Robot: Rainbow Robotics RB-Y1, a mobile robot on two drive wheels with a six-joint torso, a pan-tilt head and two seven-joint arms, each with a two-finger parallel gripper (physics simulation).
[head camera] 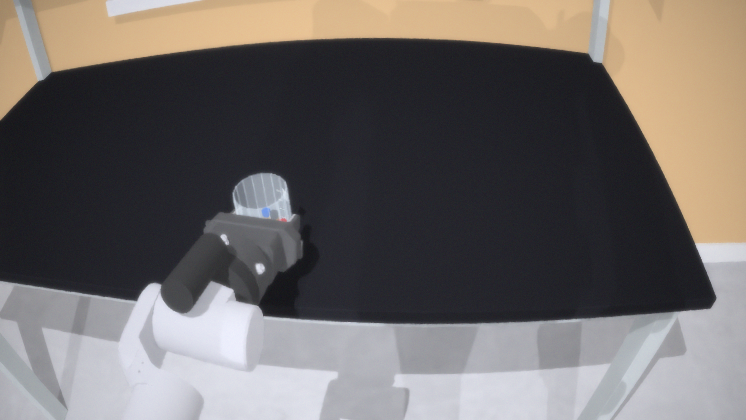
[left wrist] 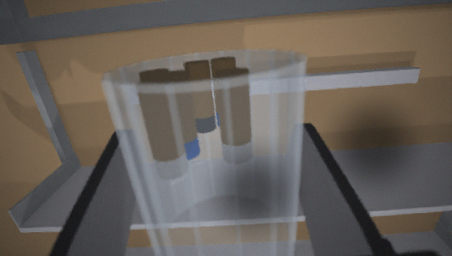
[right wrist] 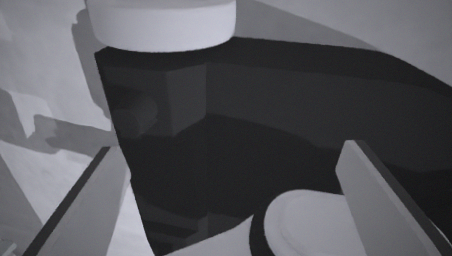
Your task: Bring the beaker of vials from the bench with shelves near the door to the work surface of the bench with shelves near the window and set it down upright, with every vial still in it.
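Note:
The clear beaker [head camera: 261, 192] [left wrist: 280, 175] is upright over the black bench top [head camera: 443, 156], left of its middle in the head view. Its lower part is hidden there behind the left gripper [head camera: 264, 214] [left wrist: 214, 129], which is shut on the beaker, one finger against each side wall. Several brown vials [left wrist: 165, 125] are inside the beaker; a blue cap [head camera: 266, 212] and a red cap [head camera: 283, 220] show in the head view. Whether the beaker touches the bench is hidden. My right gripper [right wrist: 231, 158] is wide open, with nothing between its fingers.
A grey post [head camera: 598, 31] rises at the bench's back right corner, another post [head camera: 33, 41] at the back left. A grey shelf [left wrist: 395, 180] shows behind the beaker in the left wrist view. A tan wall [head camera: 678, 130] stands behind and right of the bench.

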